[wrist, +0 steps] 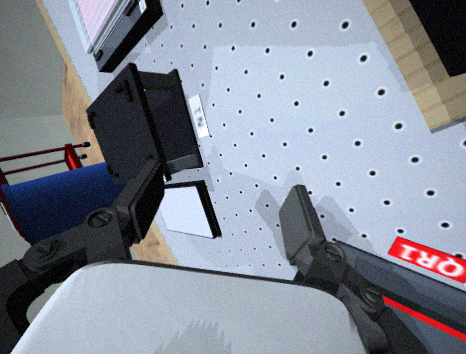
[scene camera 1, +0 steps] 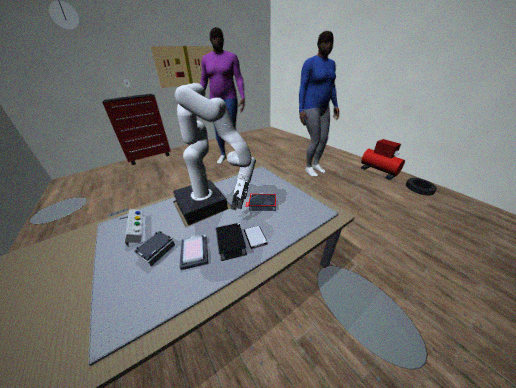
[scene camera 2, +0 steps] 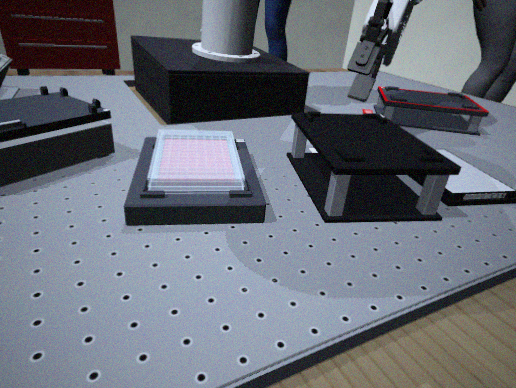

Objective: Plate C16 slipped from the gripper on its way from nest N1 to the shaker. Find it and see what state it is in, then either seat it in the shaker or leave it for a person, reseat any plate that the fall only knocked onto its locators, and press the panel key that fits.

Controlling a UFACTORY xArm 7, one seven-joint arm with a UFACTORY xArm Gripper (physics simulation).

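Places are measured from the arm's base along level axes (x up, y left, z back), in metres.
Pixels of known places: gripper, between the fingertips: (wrist: 226, 188) (scene camera 1: 236, 209) (scene camera 2: 356, 86); arm's base, origin of its link: (scene camera 1: 201, 194) (scene camera 2: 226, 55).
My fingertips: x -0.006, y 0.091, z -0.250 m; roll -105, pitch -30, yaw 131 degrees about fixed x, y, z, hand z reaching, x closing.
Ahead of a thing's pixels: the offset from my fingertips to its top centre. "*": to the spot under its first point.
A flat black-sided plate with a white top {dy -0.006, dx -0.058, dz -0.176 m} (scene camera 1: 256, 236) (scene camera 2: 475, 172) (wrist: 187, 212) lies on the mat beside the raised black nest N1 {dy -0.125, dx -0.008, dz -0.139 m} (scene camera 1: 231, 241) (scene camera 2: 375, 140) (wrist: 120, 125); its name is not legible. N1's top is bare. A clear plate with pink wells {dy -0.289, dx -0.035, dz -0.069 m} (scene camera 1: 194, 248) (scene camera 2: 197, 159) (wrist: 95, 15) is on a low dark nest {dy -0.289, dx -0.046, dz -0.069 m} (scene camera 2: 195, 213) (wrist: 117, 52); I cannot tell whether it is fully down. The shaker {* dy -0.430, dx -0.018, dz +0.026 m} (scene camera 1: 155, 247) (scene camera 2: 55, 145) shows no plate. The key panel {dy -0.490, dx +0.011, dz +0.278 m} (scene camera 1: 134, 232) stands behind it. My gripper (scene camera 1: 238, 202) (scene camera 2: 374, 80) (wrist: 226, 188) is open and empty, above the mat near the red-edged stand.
The red-edged stand (scene camera 1: 262, 201) (scene camera 2: 432, 103) (wrist: 400, 272), labelled QR1, is close to the right finger in the wrist view. The black robot base (scene camera 1: 202, 207) (scene camera 2: 237, 95) stands behind the nests. Two people (scene camera 1: 222, 75) (scene camera 1: 318, 85) stand beyond the table.
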